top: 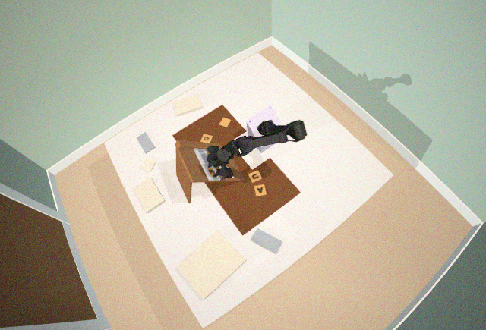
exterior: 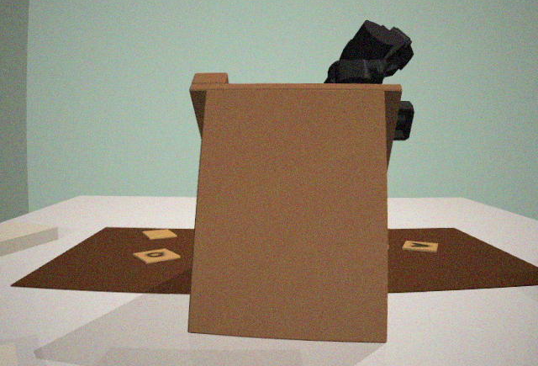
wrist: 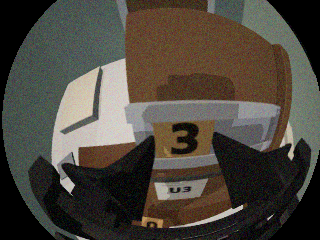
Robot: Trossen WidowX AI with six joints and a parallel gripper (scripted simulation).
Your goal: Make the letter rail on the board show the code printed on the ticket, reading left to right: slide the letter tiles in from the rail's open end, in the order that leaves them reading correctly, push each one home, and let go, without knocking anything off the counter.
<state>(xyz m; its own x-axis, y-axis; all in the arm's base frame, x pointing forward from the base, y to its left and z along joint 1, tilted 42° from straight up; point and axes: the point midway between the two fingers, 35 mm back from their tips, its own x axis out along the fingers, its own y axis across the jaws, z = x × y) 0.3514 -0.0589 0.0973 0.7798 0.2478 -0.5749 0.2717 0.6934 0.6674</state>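
Right now the white ticket is 7 cm behind my gripper tip, 2 cm to the left of it and 8 cm below it. Also, from my gripper tip: brown mat (18 cm behind, 4 cm to the right, 17 cm below).
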